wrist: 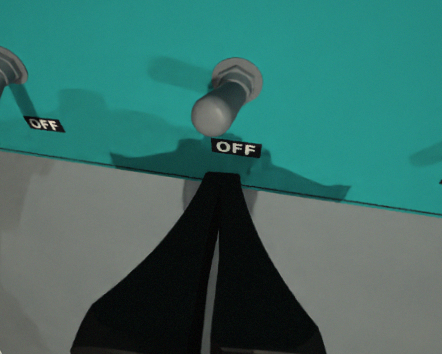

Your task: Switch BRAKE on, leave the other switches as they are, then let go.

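A grey toggle switch point(212, 116) stands out from the teal panel point(325, 60) in the upper middle of the wrist view. Its lever leans down and to the left, toward the black OFF label point(236, 148) just below it. No name label such as BRAKE shows, so I cannot tell which switch this is. My black gripper point(221, 190) is shut, its fingertips together with nothing between them. The tips appear below the lever and the OFF label, apart from the lever, near the panel's lower edge.
Part of a second switch point(11, 67) shows at the left edge, with its own OFF label point(44, 124) below it. At the right edge a shadow and a sliver of another black label show. A grey surface point(360, 270) lies below the panel's lower edge.
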